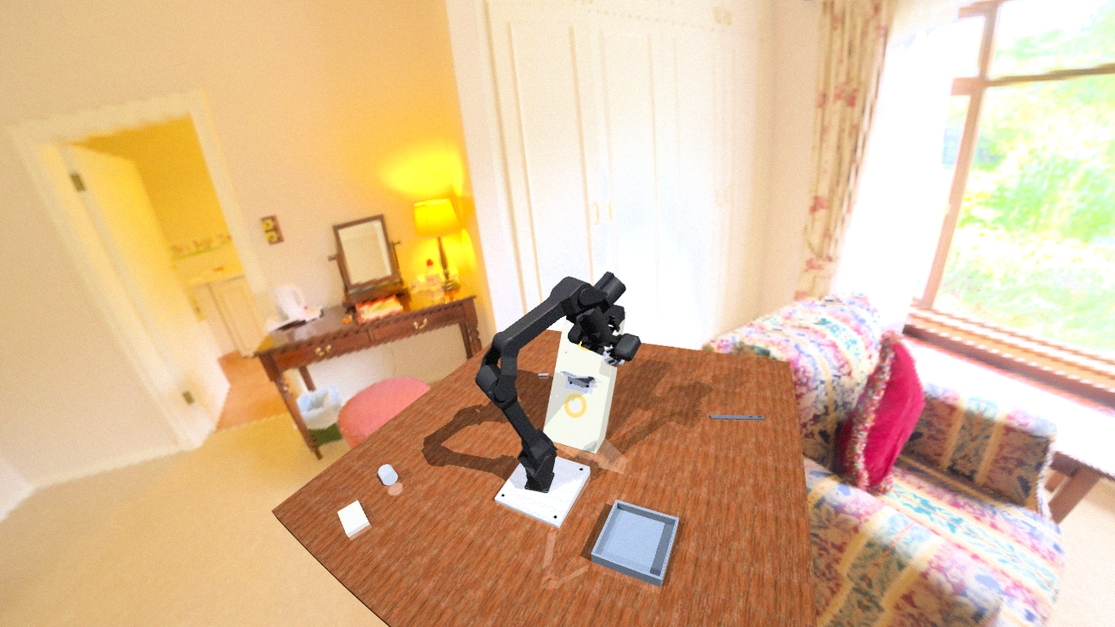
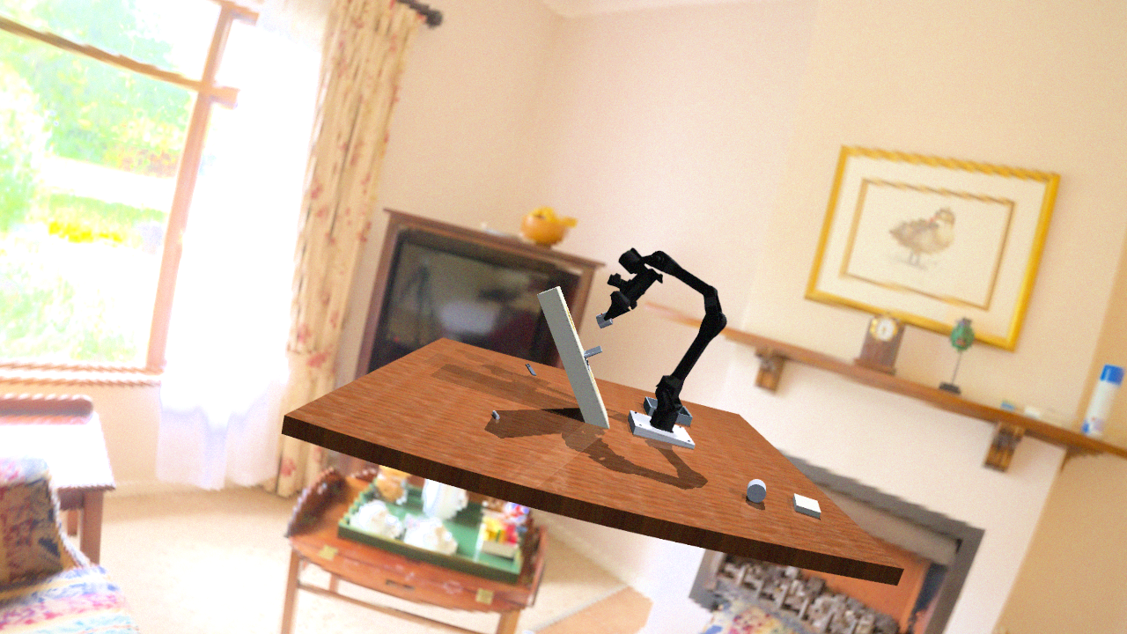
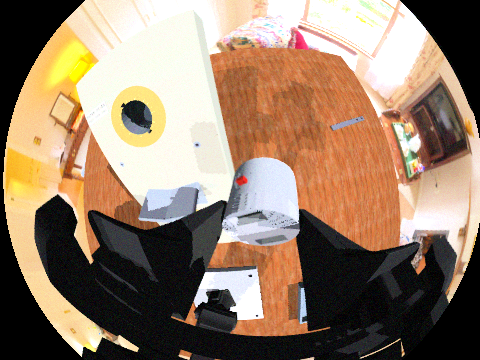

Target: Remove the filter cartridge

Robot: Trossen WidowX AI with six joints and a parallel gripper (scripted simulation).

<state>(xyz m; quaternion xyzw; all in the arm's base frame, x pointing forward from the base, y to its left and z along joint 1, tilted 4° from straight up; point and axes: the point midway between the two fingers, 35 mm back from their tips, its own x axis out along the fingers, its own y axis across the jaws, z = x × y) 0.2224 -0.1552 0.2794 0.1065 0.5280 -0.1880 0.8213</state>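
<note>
The grey tray is 330 mm behind my gripper tip, 280 mm below it and 110 mm to the right of it. Round my gripper tip: filter cartridge (right at my gripper tip); then white block (600 mm to the left, 470 mm behind, 280 mm below); then cream service panel (100 mm to the left, 100 mm below, 100 mm ahead).
</note>
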